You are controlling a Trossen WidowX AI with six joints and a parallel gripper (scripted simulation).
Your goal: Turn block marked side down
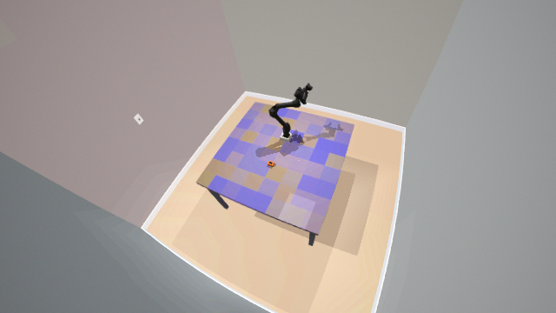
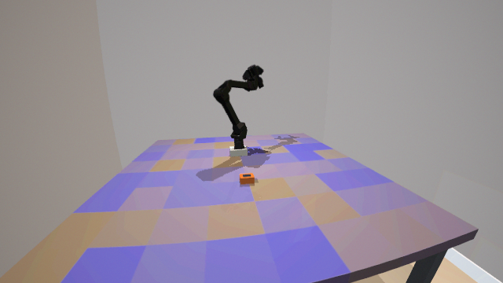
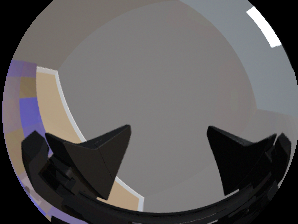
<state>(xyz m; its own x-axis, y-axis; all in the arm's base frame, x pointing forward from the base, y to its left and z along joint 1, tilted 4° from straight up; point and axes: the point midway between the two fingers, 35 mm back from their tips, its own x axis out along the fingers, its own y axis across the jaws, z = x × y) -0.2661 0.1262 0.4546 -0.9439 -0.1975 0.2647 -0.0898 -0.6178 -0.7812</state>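
My gripper tip is 70 cm short of the block, 8 cm to the left of it and 46 cm above it.
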